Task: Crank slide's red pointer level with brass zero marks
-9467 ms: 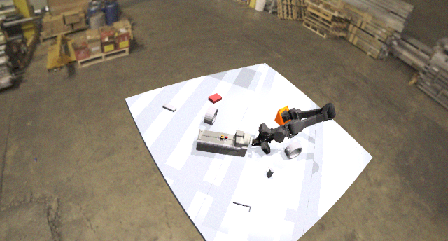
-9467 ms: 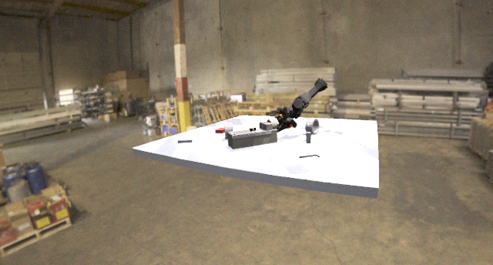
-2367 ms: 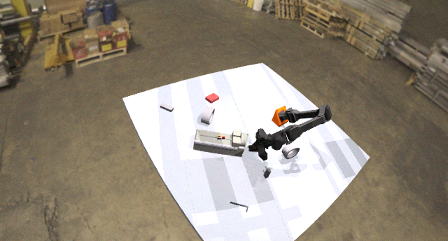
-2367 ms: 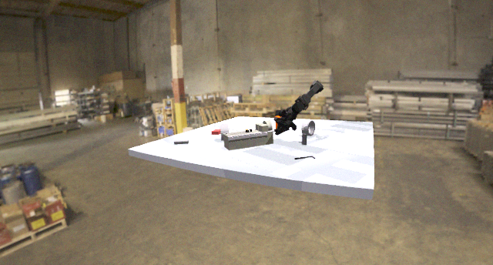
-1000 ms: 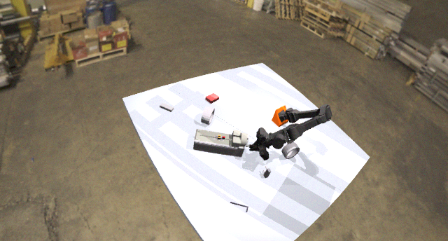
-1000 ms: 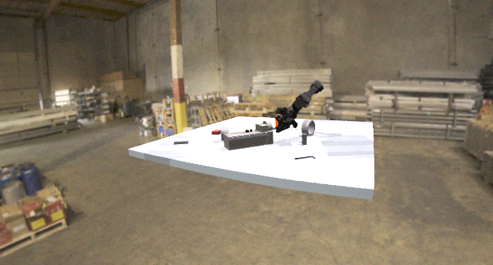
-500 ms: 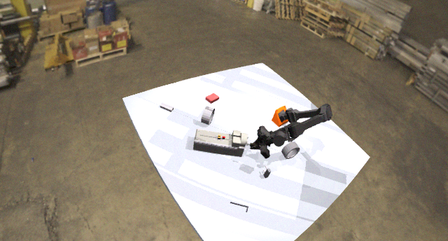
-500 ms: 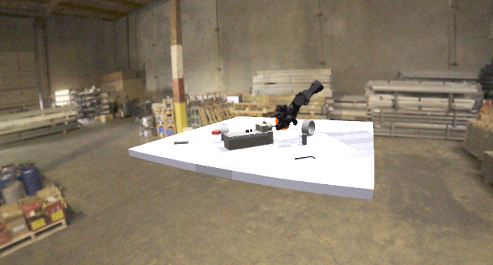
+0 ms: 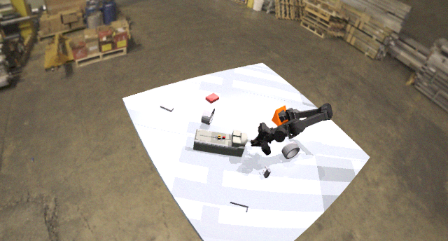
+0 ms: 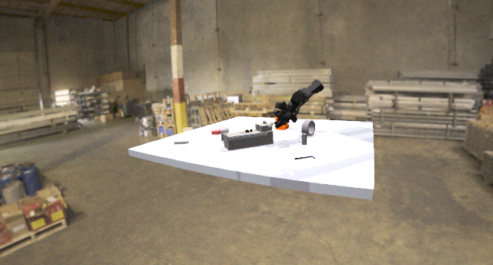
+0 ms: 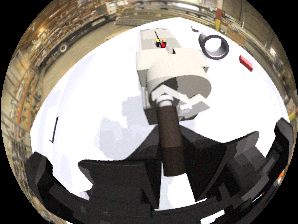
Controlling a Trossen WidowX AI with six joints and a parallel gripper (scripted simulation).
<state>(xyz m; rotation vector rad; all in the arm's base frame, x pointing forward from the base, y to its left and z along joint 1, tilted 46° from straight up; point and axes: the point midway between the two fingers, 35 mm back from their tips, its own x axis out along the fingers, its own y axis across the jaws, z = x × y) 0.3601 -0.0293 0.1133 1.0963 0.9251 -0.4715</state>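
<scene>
Right now my gripper tip is 80 mm short of the red pointer and 120 mm to the left of it. From my gripper tip the other things lie so: hex key (260 mm ahead, 210 mm to the left, 80 mm below); then dark crank handle (10 mm behind, 10 mm to the left, 30 mm above); then small clip (30 mm ahead, 160 mm to the left, 60 mm below).
</scene>
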